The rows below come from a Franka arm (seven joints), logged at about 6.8 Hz.
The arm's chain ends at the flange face. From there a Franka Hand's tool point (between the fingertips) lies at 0.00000 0.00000 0.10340 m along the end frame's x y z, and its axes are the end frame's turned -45 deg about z.
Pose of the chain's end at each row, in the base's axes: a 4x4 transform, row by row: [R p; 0 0 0 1], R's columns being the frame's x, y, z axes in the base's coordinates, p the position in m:
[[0.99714, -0.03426, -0.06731, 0.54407], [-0.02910, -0.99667, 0.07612, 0.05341], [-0.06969, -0.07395, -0.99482, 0.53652], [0, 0, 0, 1]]
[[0.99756, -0.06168, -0.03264, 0.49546], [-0.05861, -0.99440, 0.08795, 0.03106], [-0.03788, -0.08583, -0.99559, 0.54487], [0, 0, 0, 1]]
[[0.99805, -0.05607, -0.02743, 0.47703], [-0.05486, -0.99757, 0.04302, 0.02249], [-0.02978, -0.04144, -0.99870, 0.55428], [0, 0, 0, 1]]
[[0.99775, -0.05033, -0.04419, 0.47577], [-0.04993, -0.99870, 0.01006, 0.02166], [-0.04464, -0.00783, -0.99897, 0.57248], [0, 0, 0, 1]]
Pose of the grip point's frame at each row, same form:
[[0.72931, 0.68086, -0.06731, 0.53711], [0.68418, -0.72533, 0.07612, 0.06128], [0.00301, -0.10157, -0.99482, 0.43366], [0, 0, 0, 1]]
[[0.74900, 0.66177, -0.03264, 0.49209], [0.66170, -0.74459, 0.08795, 0.04015], [0.03391, -0.08748, -0.99559, 0.44193], [0, 0, 0, 1]]
[[0.74538, 0.66608, -0.02743, 0.47419], [0.66660, -0.74418, 0.04302, 0.02694], [0.00824, -0.05036, -0.99870, 0.45101], [0, 0, 0, 1]]
[[0.74110, 0.66993, -0.04419, 0.47120], [0.67088, -0.74149, 0.01006, 0.02270], [-0.02603, -0.03710, -0.99897, 0.46919], [0, 0, 0, 1]]

